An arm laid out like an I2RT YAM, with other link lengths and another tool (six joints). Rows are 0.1 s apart.
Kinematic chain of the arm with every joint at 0, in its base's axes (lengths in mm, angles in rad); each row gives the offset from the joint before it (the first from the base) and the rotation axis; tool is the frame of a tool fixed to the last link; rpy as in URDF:
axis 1: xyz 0 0 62.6 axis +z
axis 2: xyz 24 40.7 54.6 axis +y
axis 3: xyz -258.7 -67.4 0 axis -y
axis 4: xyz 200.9 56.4 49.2 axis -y
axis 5: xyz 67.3 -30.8 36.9 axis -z
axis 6: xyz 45.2 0 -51.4 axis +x
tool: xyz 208 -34 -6 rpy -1.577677 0.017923 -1.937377
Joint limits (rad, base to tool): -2.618..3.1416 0..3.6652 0..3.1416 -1.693..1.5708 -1.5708..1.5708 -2.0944..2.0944
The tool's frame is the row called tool.
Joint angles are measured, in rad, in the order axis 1, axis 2, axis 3, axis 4, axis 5, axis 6. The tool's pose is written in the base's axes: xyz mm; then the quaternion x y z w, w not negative. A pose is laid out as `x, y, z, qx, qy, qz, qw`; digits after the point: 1 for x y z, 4 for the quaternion.
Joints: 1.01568, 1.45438, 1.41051, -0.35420, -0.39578, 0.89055
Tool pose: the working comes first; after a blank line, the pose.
Where each joint sits with the arm in this pose, in the base's axes (m; each line is computed from the numbers above, not from the rounded line before):
axis 1: 0.0000 0.0000 0.0626
axis 2: -0.0219 0.0418 0.1172
axis 3: 0.0195 -0.0192 0.3741
axis 4: 0.0785 0.1829 0.4145
axis 5: 0.1449 0.2316 0.4224
axis 6: 0.1399 0.2565 0.3589
the tool: 0.1750 0.4361 0.2541

175.0, 436.1, 254.1, -0.7154, 0.5495, 0.1287, 0.4119
